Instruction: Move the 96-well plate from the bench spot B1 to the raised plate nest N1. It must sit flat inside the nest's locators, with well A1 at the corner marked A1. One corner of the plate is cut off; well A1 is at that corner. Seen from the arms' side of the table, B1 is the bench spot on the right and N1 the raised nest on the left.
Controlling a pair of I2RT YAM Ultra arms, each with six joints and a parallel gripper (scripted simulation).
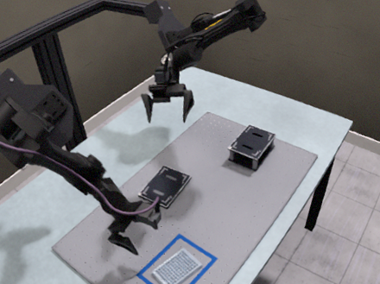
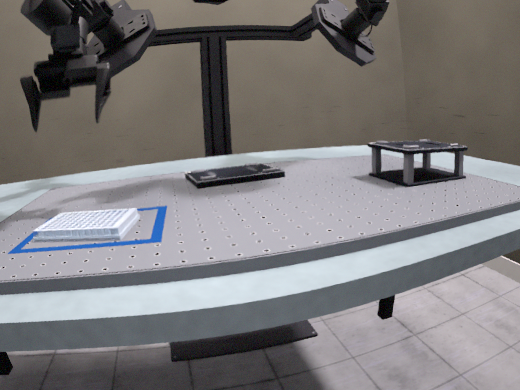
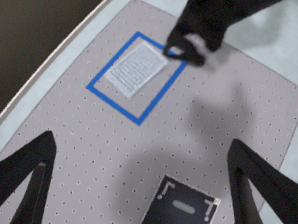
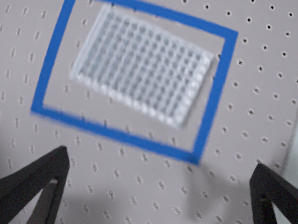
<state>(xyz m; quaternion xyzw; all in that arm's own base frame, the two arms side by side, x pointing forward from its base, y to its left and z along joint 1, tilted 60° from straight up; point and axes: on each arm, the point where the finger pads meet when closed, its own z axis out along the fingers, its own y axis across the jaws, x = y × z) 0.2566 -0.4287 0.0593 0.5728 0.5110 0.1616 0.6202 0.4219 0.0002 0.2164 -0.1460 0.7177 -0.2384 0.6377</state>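
The white 96-well plate is 130 mm below my right hand, 60 mm ahead of it and 30 mm to the left of it.
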